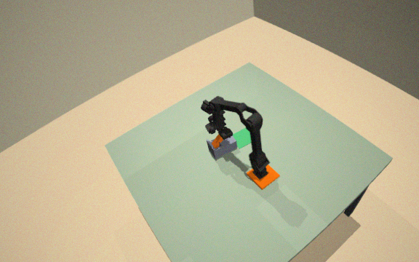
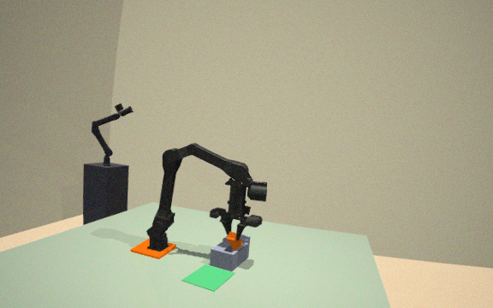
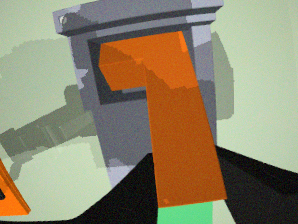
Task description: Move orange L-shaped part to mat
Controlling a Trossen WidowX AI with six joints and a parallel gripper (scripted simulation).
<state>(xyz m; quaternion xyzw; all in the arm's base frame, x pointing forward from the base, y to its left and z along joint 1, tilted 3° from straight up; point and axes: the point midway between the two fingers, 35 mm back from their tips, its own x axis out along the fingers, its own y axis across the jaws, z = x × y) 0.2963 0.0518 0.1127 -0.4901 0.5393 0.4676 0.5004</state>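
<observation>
Right now the green mat is 20 mm behind my gripper tip, 140 mm to the right of it and 110 mm below it. From my gripper tip the other things lie so: orange L-shaped part 10 mm behind, 40 mm to the left, 30 mm below.
</observation>
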